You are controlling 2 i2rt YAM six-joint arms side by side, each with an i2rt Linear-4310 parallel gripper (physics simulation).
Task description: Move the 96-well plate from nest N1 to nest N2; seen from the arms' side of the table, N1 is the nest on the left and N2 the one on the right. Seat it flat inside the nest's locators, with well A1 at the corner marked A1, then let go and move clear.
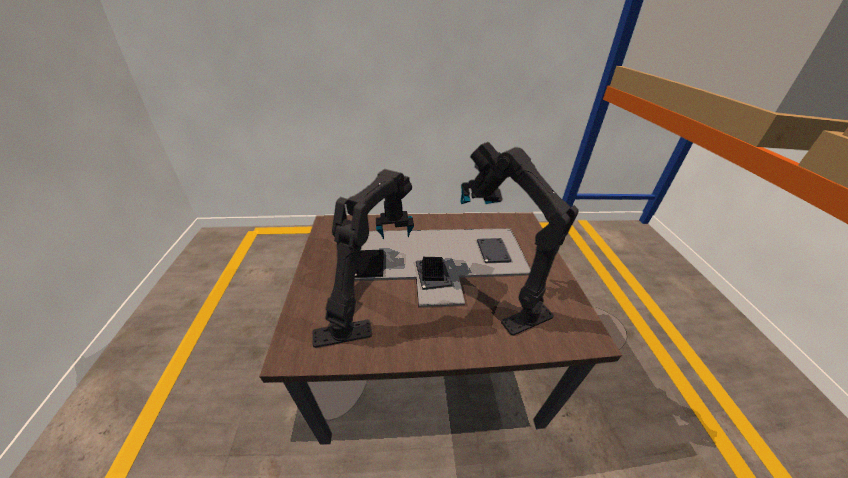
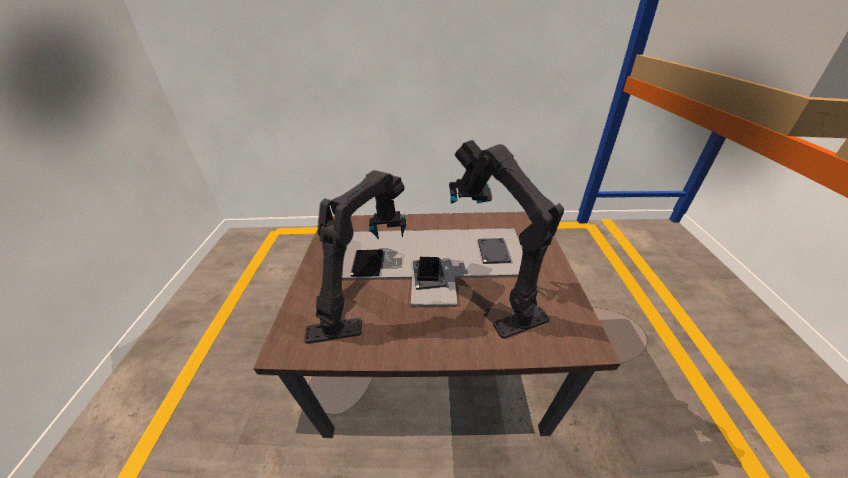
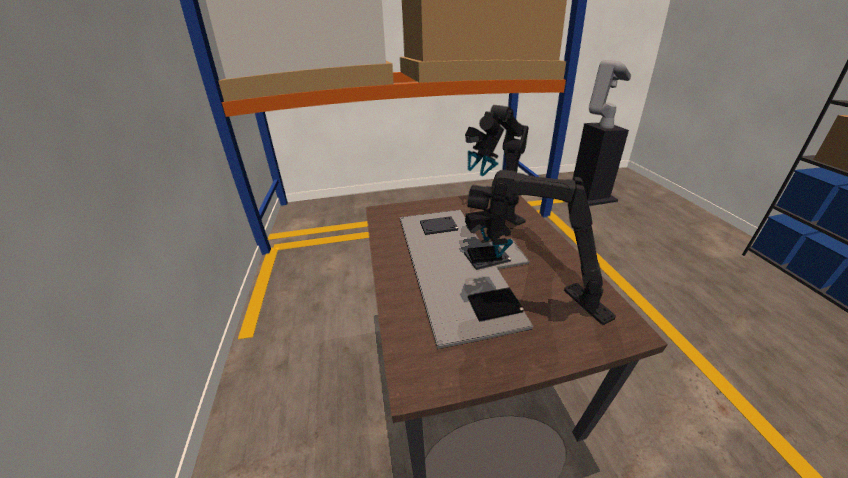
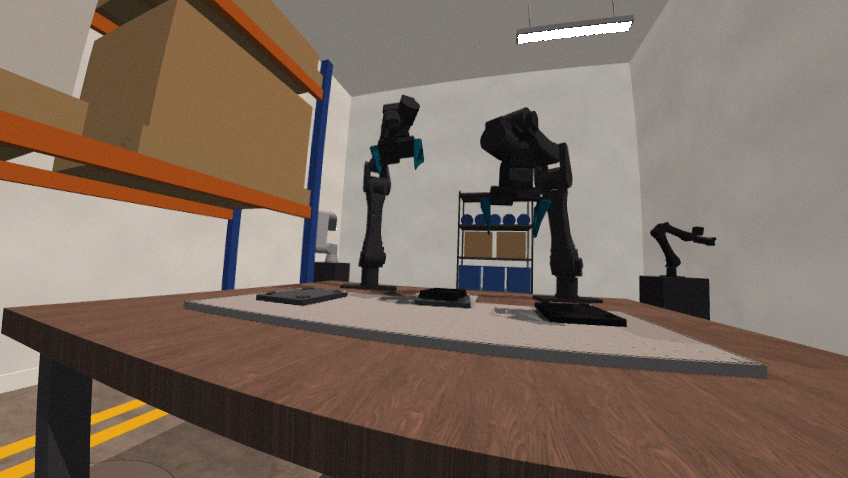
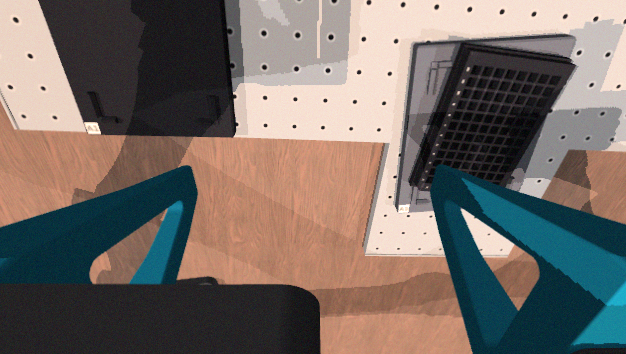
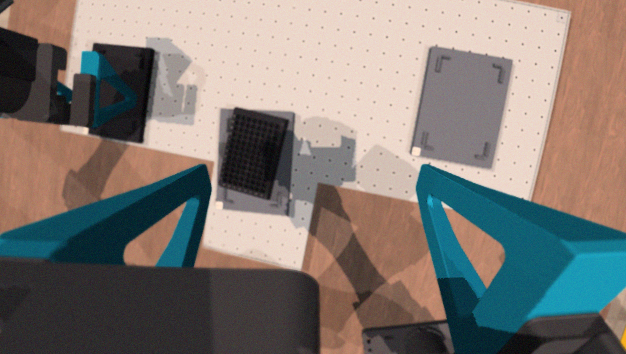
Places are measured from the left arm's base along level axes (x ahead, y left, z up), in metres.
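Pixels of known places: left gripper, fingertip midpoint: [image 1: 395, 237] [image 2: 390, 237] [image 3: 492, 248] [image 4: 511, 236] [image 5: 313, 178] [image 6: 102, 98]; right gripper, fingertip midpoint: [image 1: 473, 202] [image 2: 464, 202] [image 3: 474, 173] [image 4: 396, 170] [image 6: 313, 176]; left arm's base, origin of the base link: [image 1: 342, 334] [image 2: 333, 331] [image 3: 588, 303] [image 4: 566, 300]; right arm's base, origin of the base link: [image 1: 527, 319] [image 2: 521, 322] [image 3: 507, 215] [image 4: 369, 288] [image 6: 423, 341].
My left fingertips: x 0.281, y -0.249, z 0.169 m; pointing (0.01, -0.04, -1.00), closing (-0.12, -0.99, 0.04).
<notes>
For each thing: its top centre in the pictures, then the offset to it from my left fingertips. "spot": a spot on its surface instead. Level surfaces: height alone.
- black 96-well plate, middle of its top: [image 5: 488, 135] [image 6: 250, 153] [image 4: 444, 289] [image 2: 428, 266] [image 1: 433, 266] [image 3: 484, 251] dx -0.068, dy -0.140, dz -0.126 m
- grey middle nest, middle of its top: [image 5: 476, 141] [image 6: 252, 161] [image 4: 445, 294] [image 2: 428, 271] [image 1: 433, 271] [image 3: 487, 254] dx -0.080, dy -0.138, dz -0.140 m
- dark nest N1, middle of its top: [image 5: 135, 33] [image 6: 113, 91] [image 4: 573, 307] [image 3: 495, 301] [image 1: 369, 261] [image 2: 367, 260] dx +0.042, dy +0.112, dz -0.140 m
- grey nest N2, middle of its top: [image 6: 463, 106] [image 4: 306, 290] [image 2: 494, 248] [image 1: 494, 248] [image 3: 438, 223] dx -0.001, dy -0.453, dz -0.140 m
- pale perforated board, its level: dz -0.156 m
- wooden table, its level: dz -0.169 m
- N1's white A1 tag, surface spot: [image 5: 92, 128] spot: dx -0.023, dy +0.179, dz -0.144 m
- N2's pale tag, surface spot: [image 6: 416, 151] spot: dx -0.065, dy -0.387, dz -0.144 m
The black 96-well plate [image 1: 432, 268] [image 3: 482, 254] [image 4: 442, 293] [image 5: 500, 115] [image 6: 254, 152] lies askew on the grey middle nest [image 1: 436, 284] [image 6: 255, 206]; its A1 well is not readable. The dark nest N1 [image 2: 367, 263] [image 3: 494, 304] [image 5: 165, 65] and grey nest N2 [image 2: 494, 250] [image 3: 438, 225] [image 6: 465, 107] hold no plate. My left gripper [image 1: 395, 235] [image 2: 389, 235] [image 4: 512, 233] [image 5: 313, 178] is open and empty, above the board between N1 and the middle nest. My right gripper [image 1: 476, 202] [image 2: 466, 201] [image 4: 397, 169] [image 6: 313, 176] is open and empty, high above the table.
The nests stand on a pale perforated board [image 1: 440, 296] [image 3: 448, 332] on the wooden table [image 1: 439, 350] [image 3: 427, 391]. N1's white A1 tag [image 5: 92, 128] is at its near left corner; N2's pale tag [image 6: 416, 151] also marks its near left corner.
</notes>
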